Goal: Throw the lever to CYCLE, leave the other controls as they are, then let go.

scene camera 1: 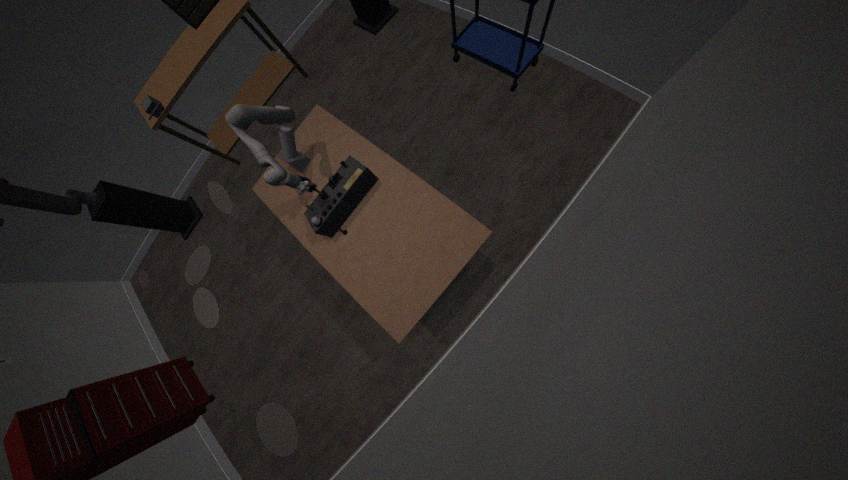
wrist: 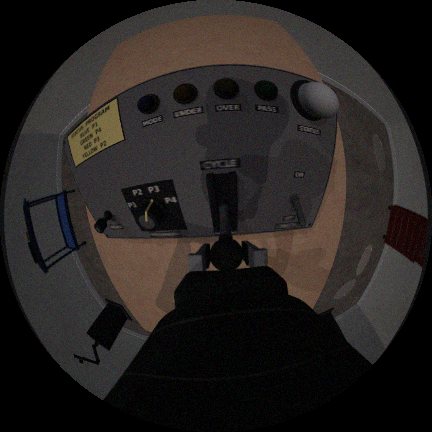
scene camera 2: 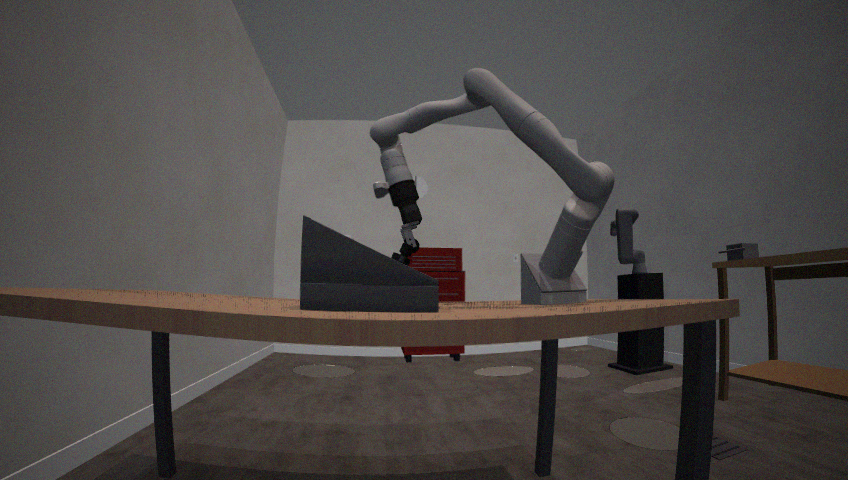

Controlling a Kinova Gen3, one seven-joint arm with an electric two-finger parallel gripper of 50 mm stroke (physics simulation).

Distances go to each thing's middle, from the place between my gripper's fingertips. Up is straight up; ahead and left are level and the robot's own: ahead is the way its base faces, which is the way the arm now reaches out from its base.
The black ball-topped lever (wrist: 226,253) is 2 cm ahead of my hand and 2 cm below it. From my hand the other things lie so: grey sloped control box (scene camera 2: 338,273): 13 cm ahead, 6 cm to the left, 5 cm below.
